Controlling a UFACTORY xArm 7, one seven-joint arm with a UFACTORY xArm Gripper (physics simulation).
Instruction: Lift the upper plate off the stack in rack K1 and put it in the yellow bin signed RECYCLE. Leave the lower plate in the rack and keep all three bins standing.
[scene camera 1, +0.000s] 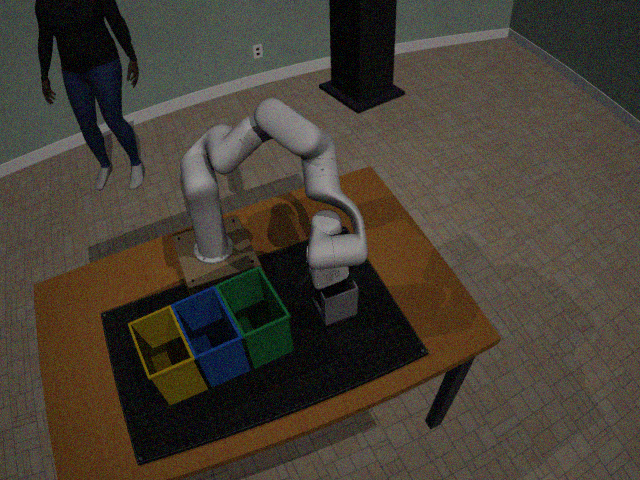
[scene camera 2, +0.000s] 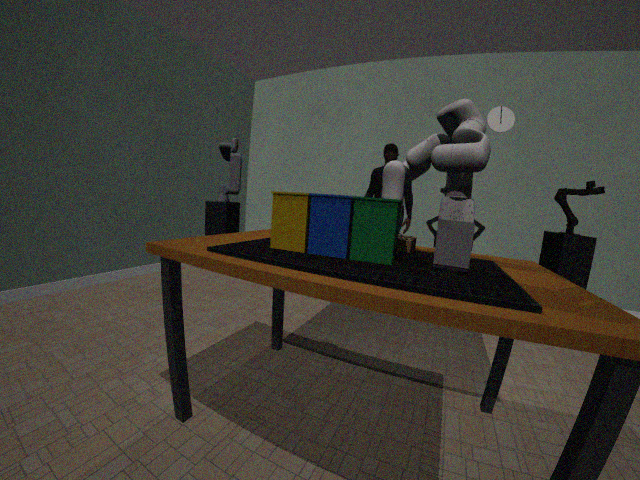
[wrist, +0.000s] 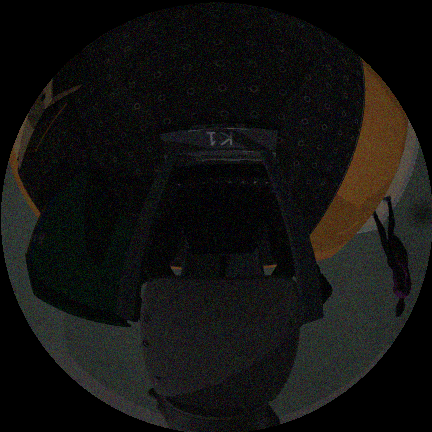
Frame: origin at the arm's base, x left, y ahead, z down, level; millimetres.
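Where they show: gripper, fingertip midpoint: (scene camera 1: 329, 290) (wrist: 221, 212); arm's base, link origin: (scene camera 1: 213, 249).
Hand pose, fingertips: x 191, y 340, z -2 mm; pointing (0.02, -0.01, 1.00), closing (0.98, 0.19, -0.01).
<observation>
Things, the pixels of their top centre, and the offset from my fingertips. Level surfaces: height alone.
- Rack K1, top centre: (wrist: 220, 325) (scene camera 1: 329, 272) (scene camera 2: 455, 220) dz -94, dx -3, dy +10 mm
- yellow bin, top centre: (scene camera 1: 159, 340) (scene camera 2: 301, 193) dz -135, dx -489, dy -42 mm
- blue bin, top centre: (scene camera 1: 204, 320) (scene camera 2: 339, 196) dz -135, dx -359, dy -26 mm
- green bin, top centre: (wrist: 71, 304) (scene camera 1: 251, 300) (scene camera 2: 380, 199) dz -135, dx -230, dy -11 mm
- black mat, surface height: dz +45 mm
- wooden table, surface height: dz +57 mm
Rack K1 (scene camera 1: 342, 305) (scene camera 2: 453, 243) is a grey open-topped box on the black mat, right of the bins. Its K1 label (wrist: 220, 138) shows in the wrist view. My gripper (wrist: 221, 212) is open with nothing between its fingers, pointing down at the rack; its fingertips are hidden by the rack in both scene views. The two plates cannot be made out in the dark rack. The yellow bin (scene camera 1: 180, 384) (scene camera 2: 289, 222) stands upright at the far left of the bin row. No RECYCLE sign is readable.
The blue bin (scene camera 1: 224, 365) (scene camera 2: 329, 225) and the green bin (scene camera 1: 271, 342) (scene camera 2: 374, 230) (wrist: 72, 265) stand upright between the yellow bin and the rack, close together in a row. The black mat (scene camera 1: 330, 372) lies on the wooden table (scene camera 1: 444, 320). A person (scene camera 1: 93, 77) stands behind the table.
</observation>
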